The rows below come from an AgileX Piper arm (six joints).
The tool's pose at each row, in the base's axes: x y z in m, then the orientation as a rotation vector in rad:
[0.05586, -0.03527, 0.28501, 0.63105, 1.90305, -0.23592]
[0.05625, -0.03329, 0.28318, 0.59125, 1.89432, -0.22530]
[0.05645, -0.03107, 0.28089, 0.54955, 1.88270, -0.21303]
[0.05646, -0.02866, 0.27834, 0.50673, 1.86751, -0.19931]
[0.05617, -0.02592, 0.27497, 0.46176, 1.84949, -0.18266]
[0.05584, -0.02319, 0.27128, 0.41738, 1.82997, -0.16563]
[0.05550, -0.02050, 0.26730, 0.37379, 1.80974, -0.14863]
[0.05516, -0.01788, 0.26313, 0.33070, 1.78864, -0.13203]
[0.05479, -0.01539, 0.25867, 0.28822, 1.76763, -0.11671]
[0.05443, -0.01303, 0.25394, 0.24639, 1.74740, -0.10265]
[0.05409, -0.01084, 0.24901, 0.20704, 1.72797, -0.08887]
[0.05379, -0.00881, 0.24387, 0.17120, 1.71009, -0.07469]
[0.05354, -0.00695, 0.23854, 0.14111, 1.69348, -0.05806]
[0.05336, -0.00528, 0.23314, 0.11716, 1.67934, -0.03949]
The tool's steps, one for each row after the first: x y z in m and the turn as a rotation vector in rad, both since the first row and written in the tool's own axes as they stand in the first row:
[0.00216, 0.00164, 0.00020, -0.02797, -0.01609, -0.01864]
[0.00487, 0.00333, 0.00033, -0.05835, -0.03469, -0.03719]
[0.00794, 0.00505, 0.00033, -0.09070, -0.05626, -0.05507]
[0.01193, 0.00678, 0.00029, -0.12657, -0.08002, -0.07253]
[0.01622, 0.00844, 0.00035, -0.16271, -0.10453, -0.08929]
[0.02076, 0.01003, 0.00054, -0.19867, -0.12911, -0.10563]
[0.02545, 0.01153, 0.00085, -0.23435, -0.15404, -0.12184]
[0.03037, 0.01288, 0.00130, -0.26897, -0.17858, -0.13853]
[0.03549, 0.01409, 0.00193, -0.30241, -0.20210, -0.15584]
[0.04073, 0.01514, 0.00274, -0.33444, -0.22411, -0.17199]
[0.04610, 0.01605, 0.00373, -0.36491, -0.24366, -0.18609]
[0.05157, 0.01682, 0.00492, -0.39421, -0.26035, -0.19541]
[0.05703, 0.01746, 0.00627, -0.42159, -0.27314, -0.20015]

